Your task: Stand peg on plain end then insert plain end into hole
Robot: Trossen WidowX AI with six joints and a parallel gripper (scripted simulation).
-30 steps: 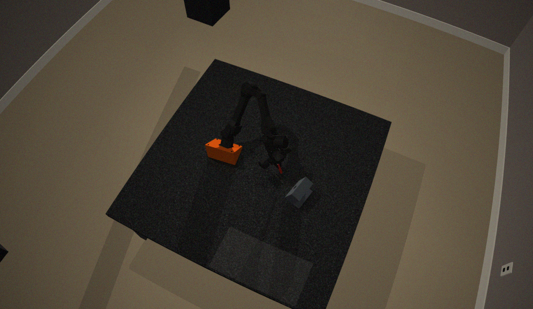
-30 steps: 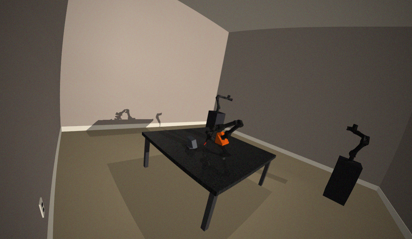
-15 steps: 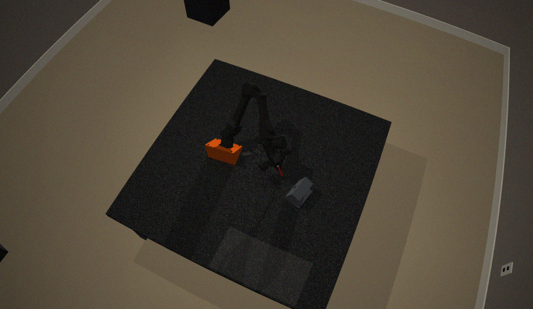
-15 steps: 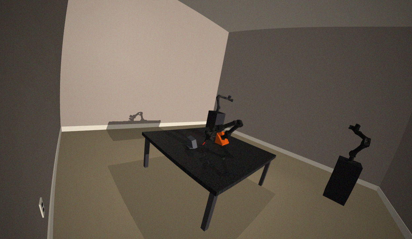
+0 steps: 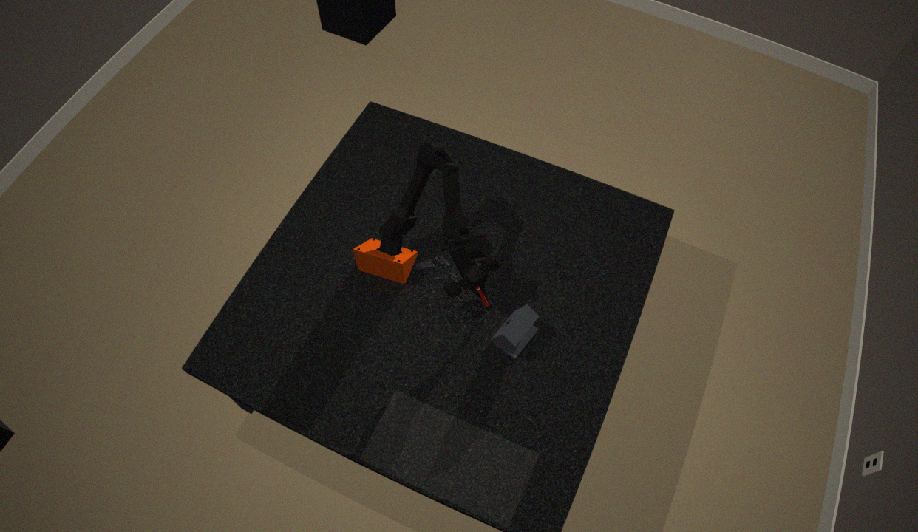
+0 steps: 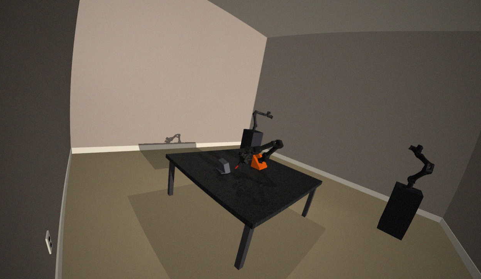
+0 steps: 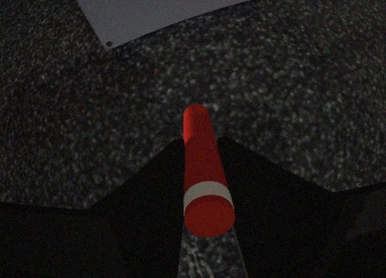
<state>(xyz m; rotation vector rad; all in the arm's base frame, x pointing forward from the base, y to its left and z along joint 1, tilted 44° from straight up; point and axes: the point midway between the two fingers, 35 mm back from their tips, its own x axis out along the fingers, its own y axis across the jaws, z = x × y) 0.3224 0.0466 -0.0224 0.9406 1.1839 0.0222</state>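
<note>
The grey sloped panel lies 140 mm ahead of my gripper tip, 40 mm to the right of it and 10 mm below it. From my gripper tip the other things lie so: red peg (10 mm behind, 10 mm above).
</note>
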